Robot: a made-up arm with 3 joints. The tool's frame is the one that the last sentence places.
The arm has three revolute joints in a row. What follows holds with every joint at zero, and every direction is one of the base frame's. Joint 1 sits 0.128 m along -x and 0.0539 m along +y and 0.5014 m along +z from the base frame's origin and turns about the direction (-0.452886, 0.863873, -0.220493), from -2.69 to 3.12 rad. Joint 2 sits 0.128 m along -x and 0.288 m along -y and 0.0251 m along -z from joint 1 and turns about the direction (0.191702, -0.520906, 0.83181), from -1.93 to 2.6 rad. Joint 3 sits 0.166 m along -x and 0.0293 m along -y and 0.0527 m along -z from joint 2 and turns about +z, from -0.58 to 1.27 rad. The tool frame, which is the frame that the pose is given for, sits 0.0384 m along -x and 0.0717 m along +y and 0.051 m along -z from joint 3; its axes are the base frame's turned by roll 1.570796, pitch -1.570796 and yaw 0 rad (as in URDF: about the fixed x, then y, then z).
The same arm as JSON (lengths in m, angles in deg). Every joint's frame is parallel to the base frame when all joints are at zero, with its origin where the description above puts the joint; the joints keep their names.
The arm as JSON. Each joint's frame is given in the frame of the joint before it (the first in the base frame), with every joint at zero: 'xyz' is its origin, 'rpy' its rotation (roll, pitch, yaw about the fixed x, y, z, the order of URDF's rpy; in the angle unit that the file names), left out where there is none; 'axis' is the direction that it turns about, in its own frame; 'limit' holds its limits. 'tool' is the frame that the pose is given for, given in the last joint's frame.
{"units": {"length": "m", "angle": "deg"}, "joints": [{"name": "joint 1", "type": "revolute", "origin": {"xyz": [-0.128, 0.0539, 0.5014]}, "axis": [-0.452886, 0.863873, -0.220493], "limit": {"lower": -154.13, "upper": 178.76}}, {"name": "joint 2", "type": "revolute", "origin": {"xyz": [-0.128, -0.288, -0.0251]}, "axis": [0.191702, -0.520906, 0.83181], "limit": {"lower": -110.58, "upper": 148.97}}, {"name": "joint 3", "type": "revolute", "origin": {"xyz": [-0.166, -0.0293, -0.0527]}, "axis": "+z", "limit": {"lower": -33.23, "upper": 72.77}}], "tool": {"origin": {"xyz": [-0.0384, 0.0717, -0.051], "rpy": [90.0, -90.0, 0.0]}}}
